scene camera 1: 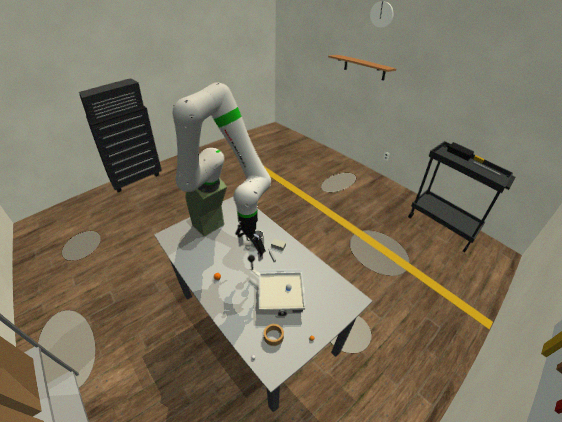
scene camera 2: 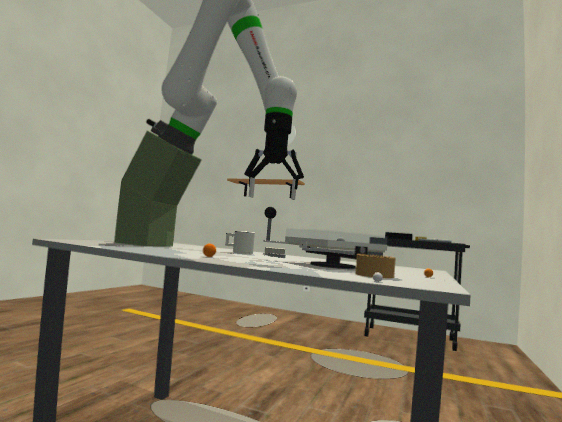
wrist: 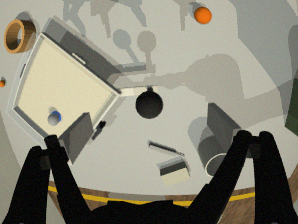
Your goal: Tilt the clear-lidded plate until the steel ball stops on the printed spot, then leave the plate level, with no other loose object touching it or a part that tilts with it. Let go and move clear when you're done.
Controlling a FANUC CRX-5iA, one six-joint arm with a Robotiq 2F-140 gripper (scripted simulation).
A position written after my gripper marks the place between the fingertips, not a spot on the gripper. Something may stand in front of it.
Note:
In view: my gripper (scene camera 2: 271, 198) and a clear-lidded plate (scene camera 2: 377, 244).
My gripper shows as well in the wrist view (wrist: 148, 118). The clear-lidded plate also shows in scene camera 1 (scene camera 1: 282, 289) and in the wrist view (wrist: 53, 87).

